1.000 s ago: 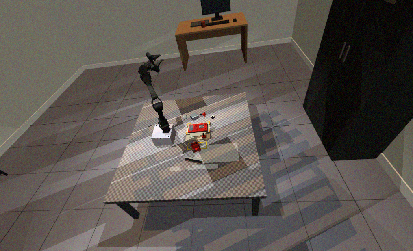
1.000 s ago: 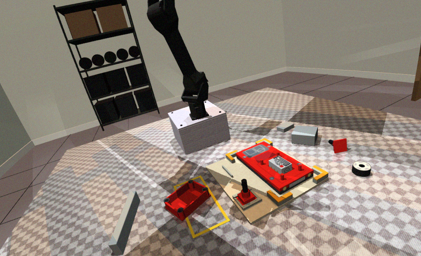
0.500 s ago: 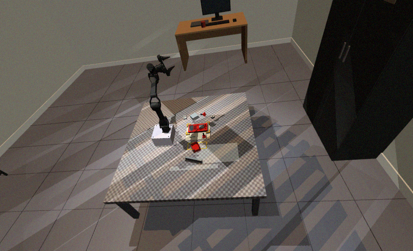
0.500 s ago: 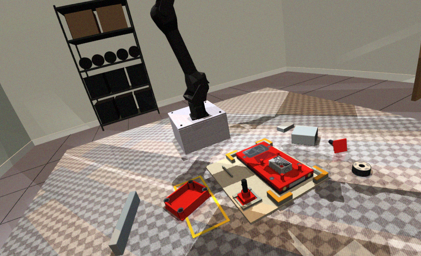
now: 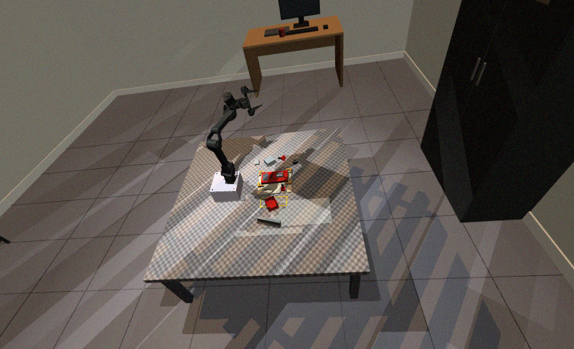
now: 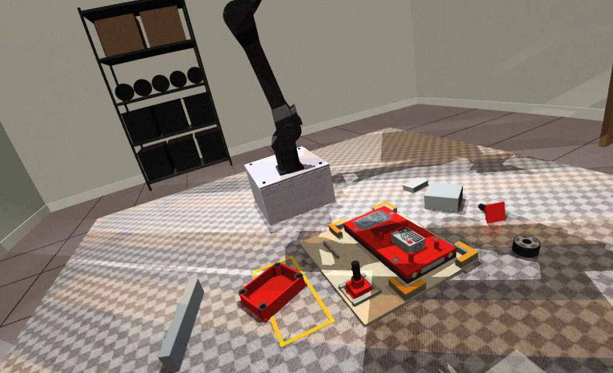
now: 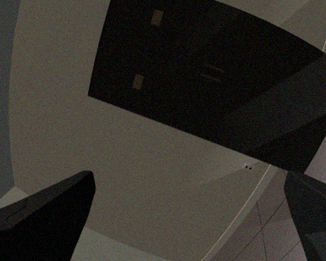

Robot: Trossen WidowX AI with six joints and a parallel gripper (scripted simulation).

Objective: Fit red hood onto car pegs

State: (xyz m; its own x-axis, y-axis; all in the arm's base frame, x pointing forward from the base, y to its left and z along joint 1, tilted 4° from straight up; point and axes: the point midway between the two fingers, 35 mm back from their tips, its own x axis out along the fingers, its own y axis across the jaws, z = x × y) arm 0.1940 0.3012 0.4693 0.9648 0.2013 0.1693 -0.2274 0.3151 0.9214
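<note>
Now: gripper tip 560 mm above the red hood, 420 mm to the left of it and 50 mm short of it. The rest, counted from my gripper tip: black ring: 560 mm below, 160 mm ahead; jig: 560 mm below, 200 mm to the right, 40 mm ahead; grey engine block: 550 mm below, 170 mm to the right, 70 mm ahead.
</note>
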